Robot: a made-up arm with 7 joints.
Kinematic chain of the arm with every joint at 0, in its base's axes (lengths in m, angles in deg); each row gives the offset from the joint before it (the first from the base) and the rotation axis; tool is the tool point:
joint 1: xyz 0 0 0.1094 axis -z
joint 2: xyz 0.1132 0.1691 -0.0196 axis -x
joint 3: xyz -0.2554 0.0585 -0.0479 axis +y
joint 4: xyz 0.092 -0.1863 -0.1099 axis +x
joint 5: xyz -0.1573 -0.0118 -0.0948 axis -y
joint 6: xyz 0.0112 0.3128 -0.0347 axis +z
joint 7: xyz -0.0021 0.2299 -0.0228 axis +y
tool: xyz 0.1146 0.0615 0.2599
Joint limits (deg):
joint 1: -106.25..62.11
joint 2: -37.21..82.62
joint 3: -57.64..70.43
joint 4: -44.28..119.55
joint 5: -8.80..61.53
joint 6: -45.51..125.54
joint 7: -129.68..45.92
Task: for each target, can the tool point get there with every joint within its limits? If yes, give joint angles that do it. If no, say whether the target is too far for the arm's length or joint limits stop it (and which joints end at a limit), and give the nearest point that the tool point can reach.
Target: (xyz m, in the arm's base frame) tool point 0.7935 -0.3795 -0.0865
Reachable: no: joint limits stop it (at a limit: joint 1, joint 4, joint 7) | nearest point 0.6971 -0.3564 -0.0681 | short by 0.101 m
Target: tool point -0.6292 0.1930 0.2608
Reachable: yes | joints -31.21 20.30 10.63 44.25 8.60 16.32 -69.02
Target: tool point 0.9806 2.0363 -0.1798
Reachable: no: too far | nearest point 0.3747 0.9147 -0.1213 | short by 1.276 m
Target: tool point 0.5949 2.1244 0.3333
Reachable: no: too far | nearest point 0.2171 0.9648 0.0880 | short by 1.244 m
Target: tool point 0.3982 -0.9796 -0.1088
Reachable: no: joint limits stop it (at a limit: joint 1, joint 4, joint 7) | nearest point 0.3246 -0.8565 -0.0828 | short by 0.146 m
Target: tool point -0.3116 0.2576 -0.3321
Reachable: yes | joints 11.91 -9.42 3.68 21.66 50.43 100.08 -106.80
